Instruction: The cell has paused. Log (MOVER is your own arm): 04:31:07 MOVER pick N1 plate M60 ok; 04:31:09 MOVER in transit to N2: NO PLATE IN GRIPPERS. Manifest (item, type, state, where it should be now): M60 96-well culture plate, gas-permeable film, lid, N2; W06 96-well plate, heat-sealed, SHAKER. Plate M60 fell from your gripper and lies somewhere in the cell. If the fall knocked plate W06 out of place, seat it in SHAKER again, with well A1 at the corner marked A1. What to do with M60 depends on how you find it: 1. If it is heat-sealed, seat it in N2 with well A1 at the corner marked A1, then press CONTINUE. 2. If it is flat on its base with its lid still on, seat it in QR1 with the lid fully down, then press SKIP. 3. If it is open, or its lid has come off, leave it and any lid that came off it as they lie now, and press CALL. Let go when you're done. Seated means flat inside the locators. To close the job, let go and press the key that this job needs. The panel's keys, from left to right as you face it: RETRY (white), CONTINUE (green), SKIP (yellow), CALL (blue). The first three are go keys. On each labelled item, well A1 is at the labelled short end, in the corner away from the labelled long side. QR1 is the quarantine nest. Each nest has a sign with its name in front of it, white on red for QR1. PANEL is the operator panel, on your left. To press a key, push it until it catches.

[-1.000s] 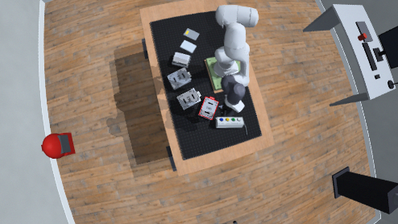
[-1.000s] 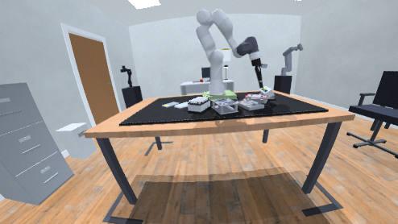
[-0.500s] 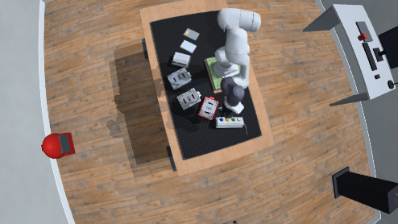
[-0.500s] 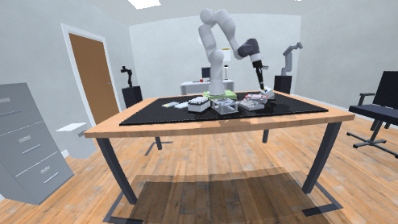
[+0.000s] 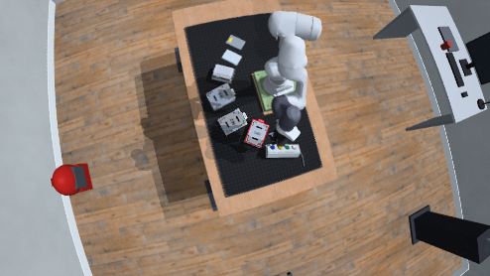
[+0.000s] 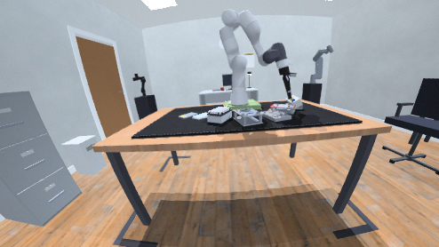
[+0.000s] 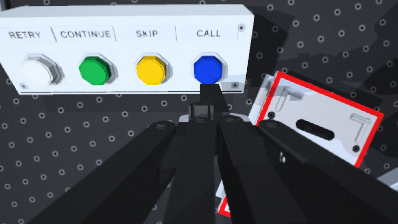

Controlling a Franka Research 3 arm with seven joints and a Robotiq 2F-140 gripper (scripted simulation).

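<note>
Right now the blue call key is 4 cm below my hand, 3 cm to the left of it and 1 cm ahead of it. Round my hand: yellow skip key: 4 cm to the left, 4 cm below, 4 cm behind; QR1 nest: 8 cm to the right, 8 cm ahead, 7 cm below; green continue key: 9 cm behind, 6 cm to the left, 4 cm below.
</note>
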